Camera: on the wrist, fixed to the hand. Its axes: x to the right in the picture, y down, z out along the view.
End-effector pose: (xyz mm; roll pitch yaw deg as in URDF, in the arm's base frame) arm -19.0 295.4 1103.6 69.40 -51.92 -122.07
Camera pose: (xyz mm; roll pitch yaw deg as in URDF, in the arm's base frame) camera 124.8 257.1 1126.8 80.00 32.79 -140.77
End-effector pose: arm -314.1 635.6 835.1 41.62 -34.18 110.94
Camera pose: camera -454.9 587.8 811.1 47.93 34.26 54.81
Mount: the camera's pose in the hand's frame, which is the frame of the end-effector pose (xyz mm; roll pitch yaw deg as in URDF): -8.8 95.8 -115.9 1.75 4.92 -86.27
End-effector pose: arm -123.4 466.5 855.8 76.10 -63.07 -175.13
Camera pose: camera -50.0 336.7 877.5 87.03 22.87 175.15
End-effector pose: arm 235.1 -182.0 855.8 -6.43 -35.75 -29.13
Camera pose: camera 333.1 -142.5 748.5 37.07 -3.39 -116.99
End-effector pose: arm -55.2 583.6 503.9 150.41 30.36 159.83
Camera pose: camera -109.3 631.3 636.1 -147.04 23.08 -100.50
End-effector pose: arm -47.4 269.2 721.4 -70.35 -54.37 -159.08
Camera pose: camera -168.2 305.4 639.0 74.10 -35.54 51.59
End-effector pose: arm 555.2 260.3 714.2 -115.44 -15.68 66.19
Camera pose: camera 689.2 202.8 676.5 149.37 -66.55 -175.26
